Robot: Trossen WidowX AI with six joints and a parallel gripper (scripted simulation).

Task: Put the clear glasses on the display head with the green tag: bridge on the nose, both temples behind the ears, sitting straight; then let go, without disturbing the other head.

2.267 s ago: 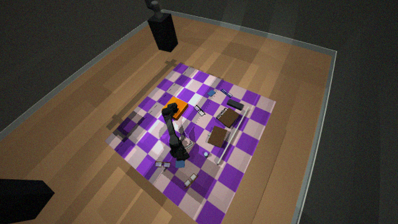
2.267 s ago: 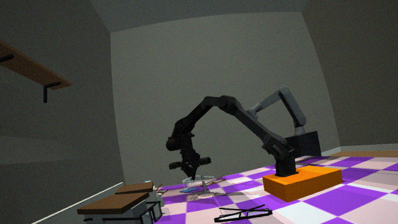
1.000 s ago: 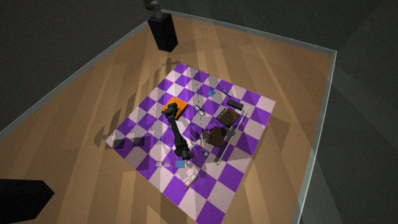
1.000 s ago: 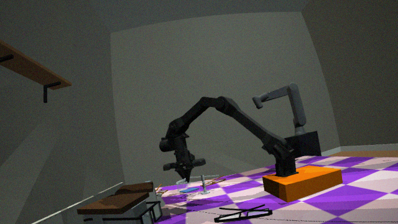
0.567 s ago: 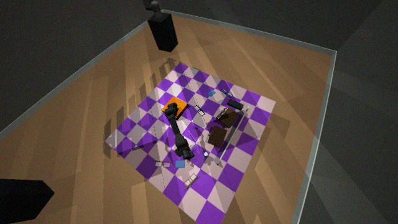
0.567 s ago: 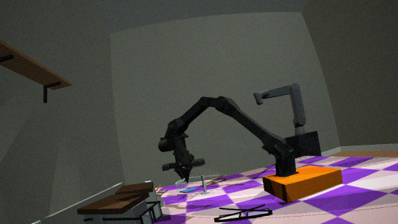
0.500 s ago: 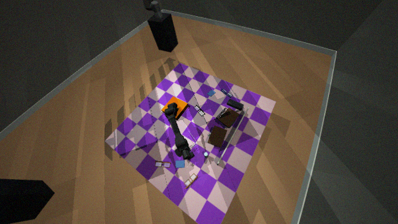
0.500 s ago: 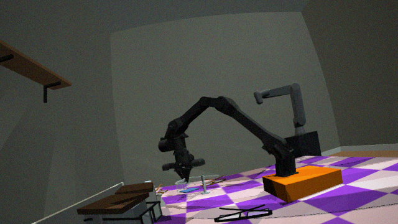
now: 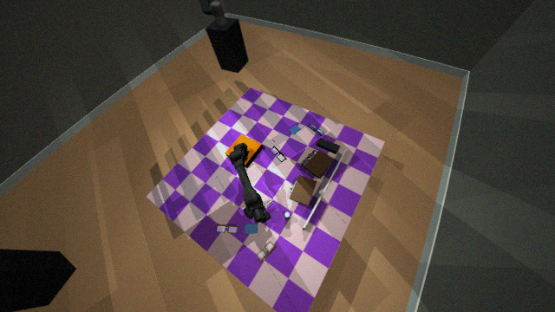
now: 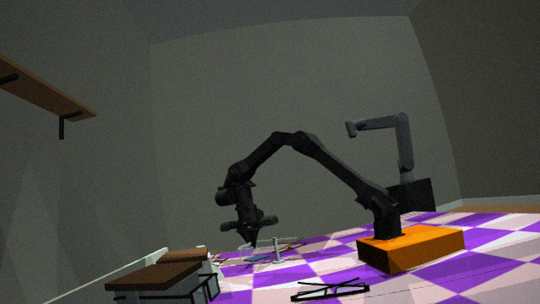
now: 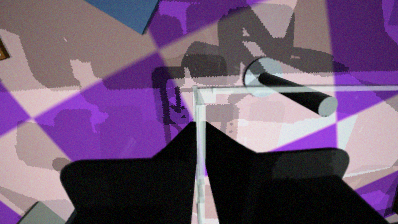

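Right now the round foot is 7 cm behind my gripper tip, 2 cm to the left of it and 3 cm below it. Also, from my gripper tip: black case (23 cm ahead, 63 cm to the left, 4 cm below).
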